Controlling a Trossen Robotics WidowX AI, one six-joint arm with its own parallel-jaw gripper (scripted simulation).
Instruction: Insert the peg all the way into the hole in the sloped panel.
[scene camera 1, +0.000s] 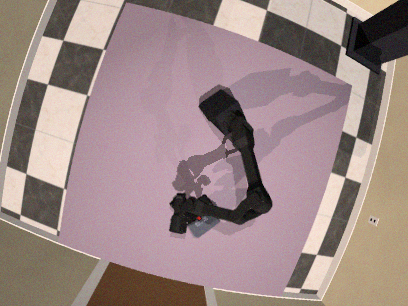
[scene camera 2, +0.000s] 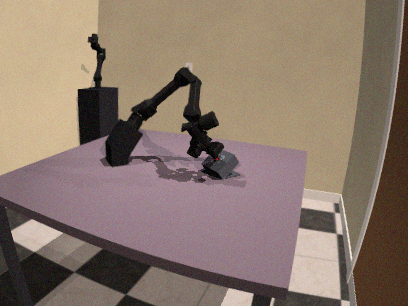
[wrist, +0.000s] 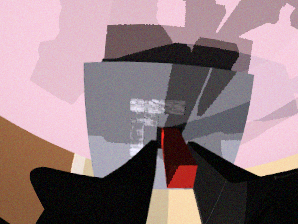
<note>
In view: my gripper (wrist: 171, 147) and a red peg (wrist: 180, 167).
</note>
